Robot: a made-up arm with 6 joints.
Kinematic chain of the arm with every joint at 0, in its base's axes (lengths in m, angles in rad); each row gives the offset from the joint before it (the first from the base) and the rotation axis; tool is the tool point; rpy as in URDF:
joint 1: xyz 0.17 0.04 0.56 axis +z
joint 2: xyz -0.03 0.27 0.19 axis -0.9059 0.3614 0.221
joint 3: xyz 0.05 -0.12 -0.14 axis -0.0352 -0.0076 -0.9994
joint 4: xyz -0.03 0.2 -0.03 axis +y
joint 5: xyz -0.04 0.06 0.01 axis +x
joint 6: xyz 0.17 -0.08 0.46 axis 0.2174 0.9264 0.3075
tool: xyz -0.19 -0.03 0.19 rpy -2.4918 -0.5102 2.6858
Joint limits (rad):
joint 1: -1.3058..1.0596
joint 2: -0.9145..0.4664
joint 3: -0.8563..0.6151
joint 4: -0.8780..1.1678
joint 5: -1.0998..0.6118
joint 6: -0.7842..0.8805
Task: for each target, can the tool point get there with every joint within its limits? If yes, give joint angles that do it. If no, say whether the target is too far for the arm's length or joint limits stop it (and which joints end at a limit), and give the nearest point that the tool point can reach.
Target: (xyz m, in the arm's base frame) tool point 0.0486 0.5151 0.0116
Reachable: no: joint limits stop it (at a limit: joint 1, joint 2, joint 3, joint 4) | nearest point 0.0646 0.4113 0.3699 | short by 0.373 m
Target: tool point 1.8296 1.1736 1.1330
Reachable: no: too far | nearest point 1.0606 0.6484 0.9229 | short by 0.955 m
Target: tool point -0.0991 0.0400 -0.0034
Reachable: no: joint limits stop it (at a limit: joint 2, joint 3, joint 4) | nearest point -0.0403 0.0400 0.3273 | short by 0.336 m
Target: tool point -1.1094 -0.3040 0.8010
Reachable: no: joint limits stop it (at a limit: joint 1, joint 2, joint 4, joint 5) | nearest point -0.8053 -0.1695 0.8225 | short by 0.333 m
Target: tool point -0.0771 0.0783 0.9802
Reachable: yes | joints -0.5915 -0.7317 0.1722 -0.0810 0.2930 0.2136
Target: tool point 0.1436 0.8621 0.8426
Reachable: yes | joints -0.1822 0.3439 -0.0132 -0.0212 -0.8281 -0.5557
